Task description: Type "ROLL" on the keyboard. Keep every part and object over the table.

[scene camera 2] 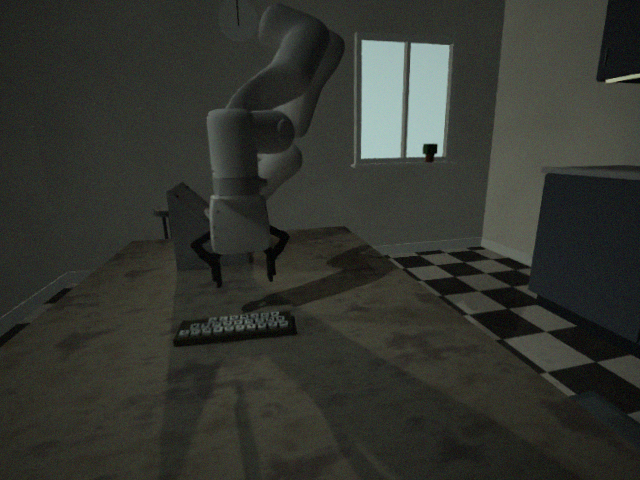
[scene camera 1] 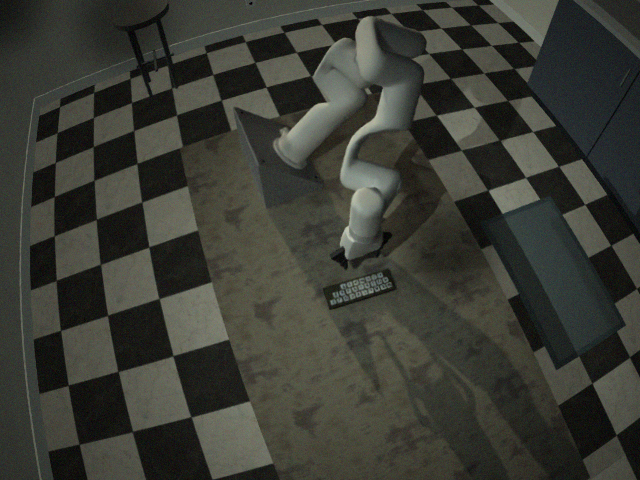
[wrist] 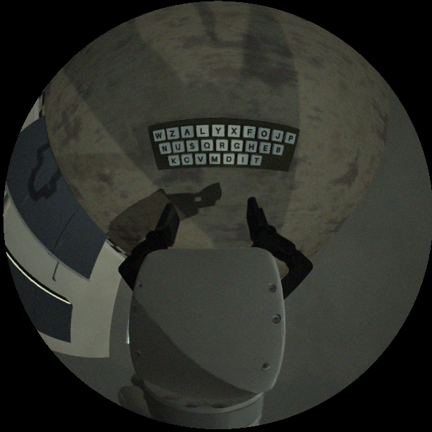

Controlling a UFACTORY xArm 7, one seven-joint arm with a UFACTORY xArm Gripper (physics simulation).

Note:
In view: my gripper (scene camera 1: 359,259) and a dark keyboard (wrist: 207,142).
My gripper also shows in the wrist view (wrist: 210,208).

